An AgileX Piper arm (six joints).
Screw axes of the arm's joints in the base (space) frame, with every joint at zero. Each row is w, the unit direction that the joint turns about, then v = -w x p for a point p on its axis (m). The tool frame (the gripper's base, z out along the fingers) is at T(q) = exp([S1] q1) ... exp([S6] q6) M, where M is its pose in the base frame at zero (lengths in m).
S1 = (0, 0, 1, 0, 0, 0)
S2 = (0, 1, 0, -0.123, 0, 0)
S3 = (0, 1, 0, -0.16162, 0, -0.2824)
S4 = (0.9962, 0, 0.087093, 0, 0.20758, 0)
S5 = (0, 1, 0, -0.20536, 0, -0.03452)
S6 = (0.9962, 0, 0.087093, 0, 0.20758, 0)
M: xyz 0.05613 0 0.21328 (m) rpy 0 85 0 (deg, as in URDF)
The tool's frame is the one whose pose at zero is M.
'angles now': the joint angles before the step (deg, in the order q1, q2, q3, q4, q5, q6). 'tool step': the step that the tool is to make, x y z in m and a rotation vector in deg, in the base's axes. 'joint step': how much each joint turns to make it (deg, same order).
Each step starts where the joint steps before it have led.
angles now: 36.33 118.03 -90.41 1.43 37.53 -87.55
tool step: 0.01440 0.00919 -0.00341 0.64 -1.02 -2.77
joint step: 0.17 3.44 -4.87 -2.57 0.23 4.52
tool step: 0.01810 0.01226 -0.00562 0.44 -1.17 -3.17
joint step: 0.28 4.81 -6.99 -3.33 1.15 5.34
